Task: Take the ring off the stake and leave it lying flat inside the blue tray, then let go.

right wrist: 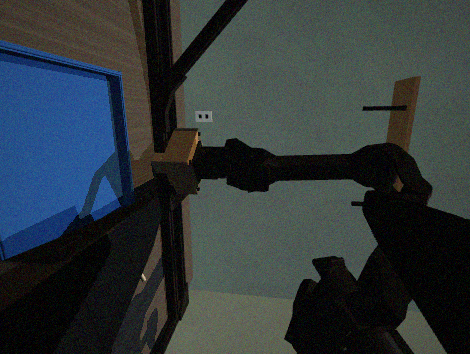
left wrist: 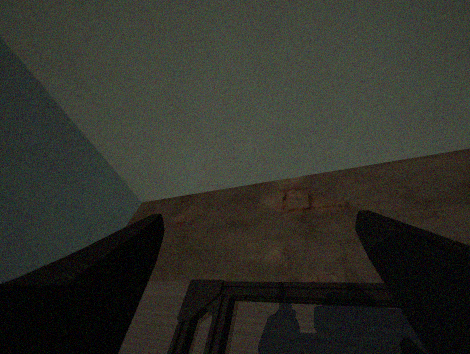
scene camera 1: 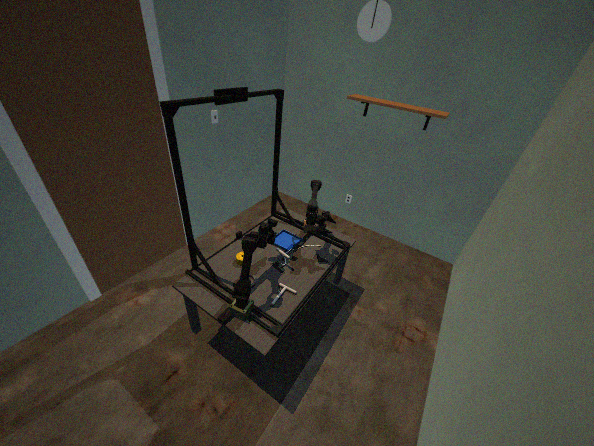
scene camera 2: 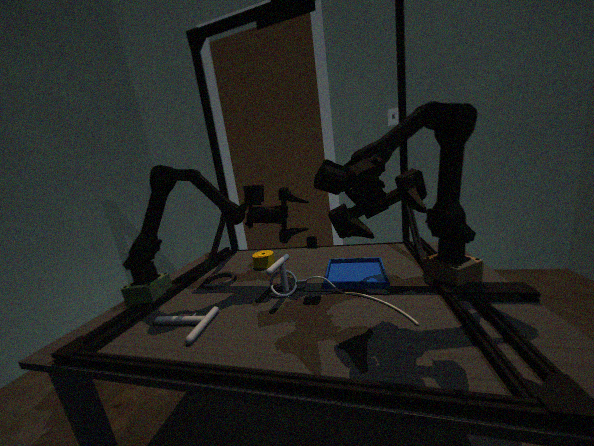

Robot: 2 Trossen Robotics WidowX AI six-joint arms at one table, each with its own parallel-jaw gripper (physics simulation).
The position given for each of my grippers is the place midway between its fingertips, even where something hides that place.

Note:
My left gripper (scene camera 2: 398, 223) is open, holding nothing. Further things: my right gripper (scene camera 2: 309, 215) and a blue tray (scene camera 2: 349, 273).
My left gripper is seen too in the left wrist view (left wrist: 259, 221). My right gripper shows as well in the right wrist view (right wrist: 260, 203). The blue tray shows as well in the right wrist view (right wrist: 72, 159).

